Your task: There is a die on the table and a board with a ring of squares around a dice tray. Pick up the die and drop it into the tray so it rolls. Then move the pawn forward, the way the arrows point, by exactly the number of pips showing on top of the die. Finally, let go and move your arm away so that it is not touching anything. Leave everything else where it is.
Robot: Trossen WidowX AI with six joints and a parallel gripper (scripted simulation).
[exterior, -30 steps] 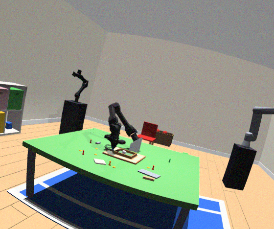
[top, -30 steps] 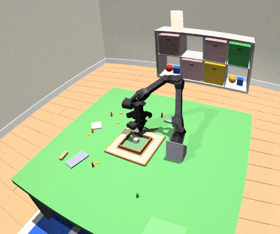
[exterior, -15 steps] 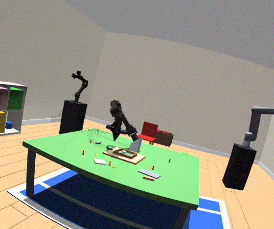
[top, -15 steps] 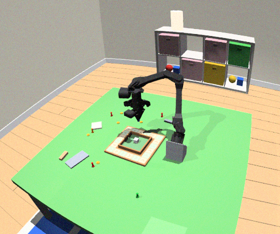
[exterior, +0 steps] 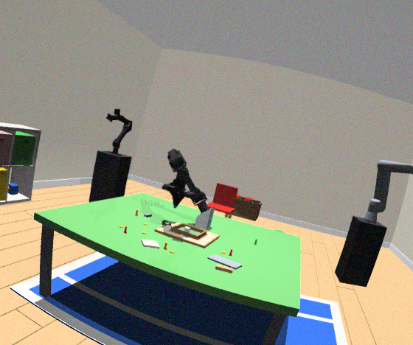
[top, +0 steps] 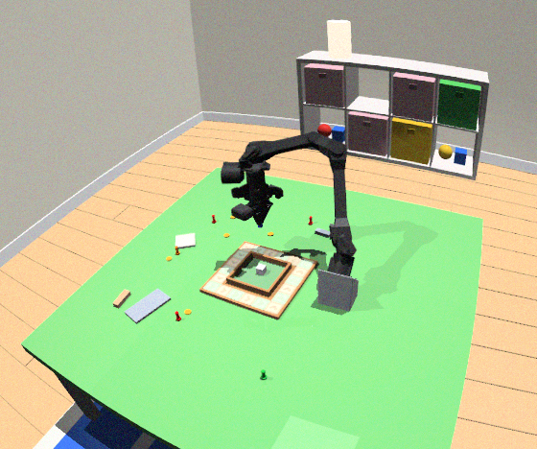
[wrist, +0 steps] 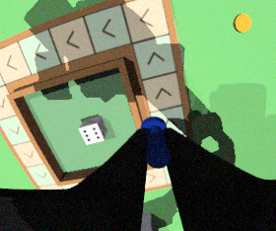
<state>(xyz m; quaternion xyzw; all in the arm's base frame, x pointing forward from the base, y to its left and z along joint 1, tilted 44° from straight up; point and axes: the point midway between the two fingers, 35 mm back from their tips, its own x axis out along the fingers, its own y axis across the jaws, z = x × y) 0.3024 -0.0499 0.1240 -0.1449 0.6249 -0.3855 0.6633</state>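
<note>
Now: gripper tip 120 mm above the white die, 90 mm to the right of it and 30 mm past it. Round my gripper tip: dark blue pawn 10 mm above; orange pawn 310 mm ahead, 130 mm below, 70 mm to the left; white card 320 mm ahead, 140 mm below.
</note>
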